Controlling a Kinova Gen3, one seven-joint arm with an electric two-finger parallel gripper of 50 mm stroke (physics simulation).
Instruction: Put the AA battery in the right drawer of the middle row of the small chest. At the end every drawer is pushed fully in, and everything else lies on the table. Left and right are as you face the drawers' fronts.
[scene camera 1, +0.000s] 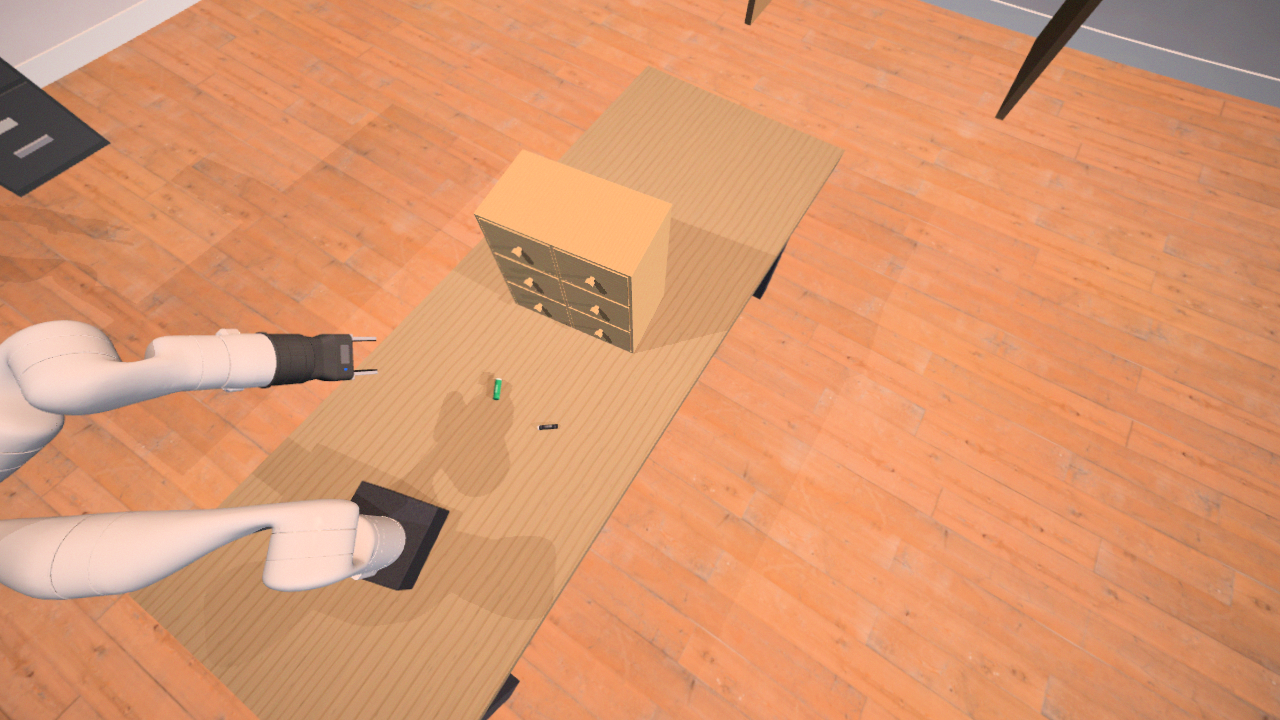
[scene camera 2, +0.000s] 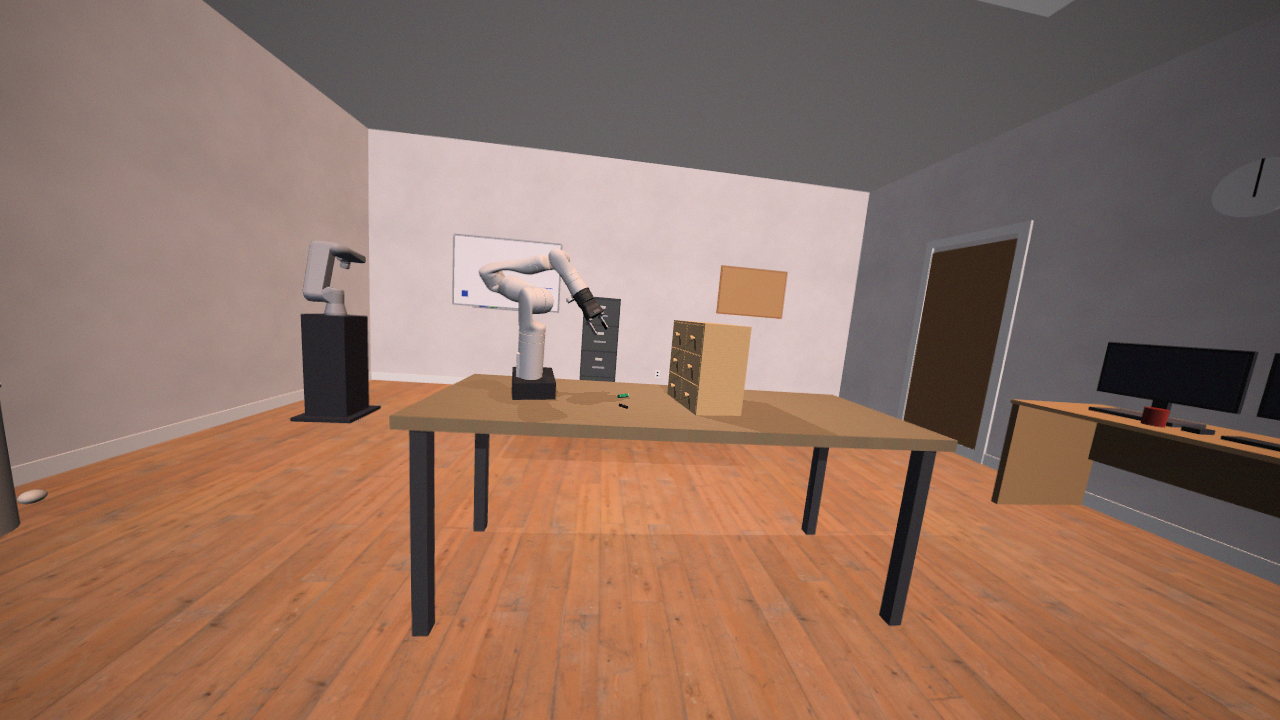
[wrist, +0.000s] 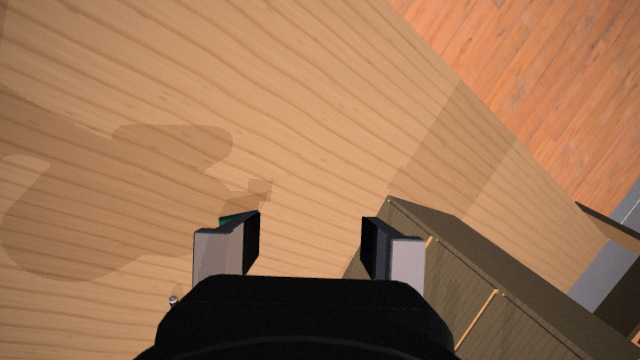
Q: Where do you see a drawer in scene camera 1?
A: At 602, 330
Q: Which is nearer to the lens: the wooden chest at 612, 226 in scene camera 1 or the drawer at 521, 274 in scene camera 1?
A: The wooden chest.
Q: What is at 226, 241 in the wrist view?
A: The gripper.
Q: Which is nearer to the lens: the wooden chest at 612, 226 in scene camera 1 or the drawer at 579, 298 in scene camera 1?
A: The wooden chest.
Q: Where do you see a drawer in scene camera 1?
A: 540, 304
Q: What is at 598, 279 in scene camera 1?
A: A drawer.
